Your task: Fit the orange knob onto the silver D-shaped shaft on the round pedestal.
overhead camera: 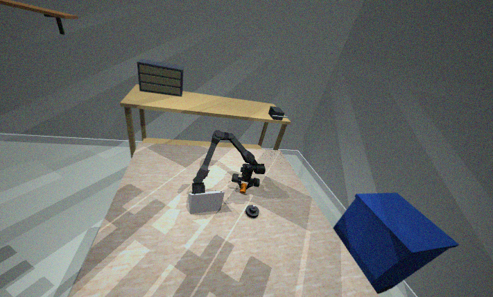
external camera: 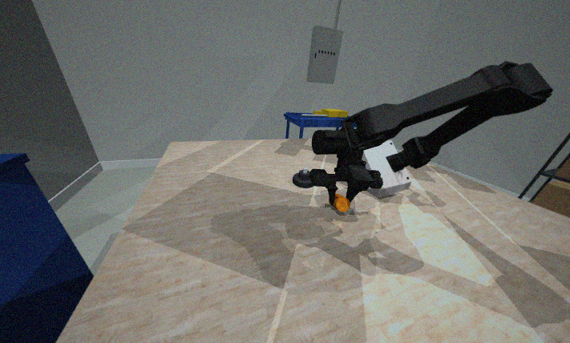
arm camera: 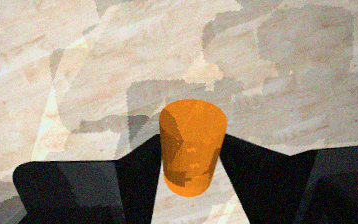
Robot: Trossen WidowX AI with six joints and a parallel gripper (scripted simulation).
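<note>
Right now the pedestal is 18 cm to the right of my gripper tip, 1 cm behind it and 1 cm above it. From my gripper tip the other things lie so: orange knob: 1 cm to the left, 1 cm above.
</note>
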